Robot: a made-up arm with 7 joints. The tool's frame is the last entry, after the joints.
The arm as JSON. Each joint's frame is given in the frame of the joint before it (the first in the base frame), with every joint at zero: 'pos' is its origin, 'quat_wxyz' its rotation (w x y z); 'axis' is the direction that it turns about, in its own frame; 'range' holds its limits. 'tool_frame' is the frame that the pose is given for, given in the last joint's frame.
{
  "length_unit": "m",
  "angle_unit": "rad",
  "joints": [
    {
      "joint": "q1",
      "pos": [
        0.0,
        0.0,
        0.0
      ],
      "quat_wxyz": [
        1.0,
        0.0,
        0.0,
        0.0
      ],
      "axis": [
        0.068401,
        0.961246,
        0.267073
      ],
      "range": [
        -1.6,
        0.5
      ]
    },
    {
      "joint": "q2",
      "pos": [
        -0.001,
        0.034,
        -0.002
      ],
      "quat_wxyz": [
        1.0,
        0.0,
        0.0,
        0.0
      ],
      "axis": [
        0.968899,
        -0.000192,
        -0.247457
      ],
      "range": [
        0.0,
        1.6
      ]
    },
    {
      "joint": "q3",
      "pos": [
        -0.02,
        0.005,
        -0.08
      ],
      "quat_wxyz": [
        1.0,
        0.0,
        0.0,
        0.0
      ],
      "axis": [
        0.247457,
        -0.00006,
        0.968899
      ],
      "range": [
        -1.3,
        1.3
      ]
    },
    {
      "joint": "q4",
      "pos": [
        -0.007,
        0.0,
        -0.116
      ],
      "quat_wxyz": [
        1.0,
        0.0,
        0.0,
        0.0
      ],
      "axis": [
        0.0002,
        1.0,
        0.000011
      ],
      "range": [
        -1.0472,
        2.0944
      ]
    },
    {
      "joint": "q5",
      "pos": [
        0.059,
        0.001,
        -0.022
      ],
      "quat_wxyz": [
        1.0,
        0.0,
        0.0,
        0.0
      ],
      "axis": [
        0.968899,
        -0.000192,
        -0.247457
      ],
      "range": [
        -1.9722,
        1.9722
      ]
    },
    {
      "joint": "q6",
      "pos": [
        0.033,
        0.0,
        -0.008
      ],
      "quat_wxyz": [
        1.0,
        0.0,
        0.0,
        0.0
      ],
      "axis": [
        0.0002,
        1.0,
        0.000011
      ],
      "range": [
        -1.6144,
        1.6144
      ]
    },
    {
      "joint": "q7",
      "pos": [
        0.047,
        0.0,
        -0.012
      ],
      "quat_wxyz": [
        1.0,
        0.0,
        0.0,
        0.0
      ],
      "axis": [
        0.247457,
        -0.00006,
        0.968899
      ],
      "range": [
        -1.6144,
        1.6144
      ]
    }
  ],
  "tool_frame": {
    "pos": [
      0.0,
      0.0,
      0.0
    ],
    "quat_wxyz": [
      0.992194,
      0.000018,
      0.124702,
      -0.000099
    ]
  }
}
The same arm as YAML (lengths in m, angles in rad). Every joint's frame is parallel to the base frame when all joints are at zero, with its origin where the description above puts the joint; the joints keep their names.
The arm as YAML. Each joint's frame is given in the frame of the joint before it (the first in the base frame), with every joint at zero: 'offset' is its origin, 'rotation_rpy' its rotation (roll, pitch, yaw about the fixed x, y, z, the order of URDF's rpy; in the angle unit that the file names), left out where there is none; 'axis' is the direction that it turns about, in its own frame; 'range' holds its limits. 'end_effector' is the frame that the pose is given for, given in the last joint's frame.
length_unit: m
angle_unit: rad
chain:
  - id: q1
    offset: [0.0, 0.0, 0.0]
    axis: [0.068403, 0.961235, 0.26711]
    range: [-1.6, 0.5]
  - id: q2
    offset: [-0.001, 0.034, -0.002]
    axis: [0.968889, -0.0002, -0.247497]
    range: [0.0, 1.6]
  - id: q3
    offset: [-0.02, 0.005, -0.08]
    axis: [0.247497, -0.0001, 0.968889]
    range: [-1.3, 1.3]
  - id: q4
    offset: [-0.007, 0.0, -0.116]
    axis: [0.0002, 1.0, 0.0]
    range: [-1.0472, 2.0944]
  - id: q5
    offset: [0.059, 0.001, -0.022]
    axis: [0.968889, -0.0002, -0.247497]
    range: [-1.9722, 1.9722]
  - id: q6
    offset: [0.033, 0.0, -0.008]
    axis: [0.0002, 1.0, 0.0]
    range: [-1.6144, 1.6144]
  - id: q7
    offset: [0.047, 0.0, -0.012]
    axis: [0.247497, -0.0001, 0.968889]
    range: [-1.6144, 1.6144]
end_effector:
  offset: [0.0, 0.0, 0.0]
  rotation_rpy: [0.0, 0.2501, -0.0002]

